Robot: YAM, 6 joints.
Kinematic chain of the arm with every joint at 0, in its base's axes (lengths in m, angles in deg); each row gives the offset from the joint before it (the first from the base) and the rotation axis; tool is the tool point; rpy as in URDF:
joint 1: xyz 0 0 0.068 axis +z
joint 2: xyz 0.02 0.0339 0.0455 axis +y
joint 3: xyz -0.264 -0.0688 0 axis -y
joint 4: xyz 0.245 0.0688 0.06 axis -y
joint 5: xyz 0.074 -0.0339 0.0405 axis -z
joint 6: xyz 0.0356 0 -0.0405 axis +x
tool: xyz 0 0 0 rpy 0 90 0
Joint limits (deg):
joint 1: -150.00..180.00
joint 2: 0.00..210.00
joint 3: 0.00..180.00
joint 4: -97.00..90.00
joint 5: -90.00..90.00
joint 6: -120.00..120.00
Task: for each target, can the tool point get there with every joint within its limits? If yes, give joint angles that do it. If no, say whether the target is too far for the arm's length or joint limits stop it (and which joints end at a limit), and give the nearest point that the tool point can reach.
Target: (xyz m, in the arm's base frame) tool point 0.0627 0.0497 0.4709
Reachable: yes | joints -116.98 27.81 91.46 -71.56 -69.22 97.90
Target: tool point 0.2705 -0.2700 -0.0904
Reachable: yes | joints -49.25 156.30 63.42 51.91 -53.77 -7.44
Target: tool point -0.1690 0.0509 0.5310
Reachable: yes | joints -8.62 18.86 75.39 51.01 -44.56 -82.95
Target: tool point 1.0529 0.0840 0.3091
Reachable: no: too far | nearest point 0.6330 0.0505 0.2296 | short by 0.429 m
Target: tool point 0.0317 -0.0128 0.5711
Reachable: yes | joints 86.73 43.41 101.12 -33.06 65.63 71.24
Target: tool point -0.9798 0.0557 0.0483
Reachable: no: too far | nearest point -0.6434 0.0366 0.0712 | short by 0.338 m
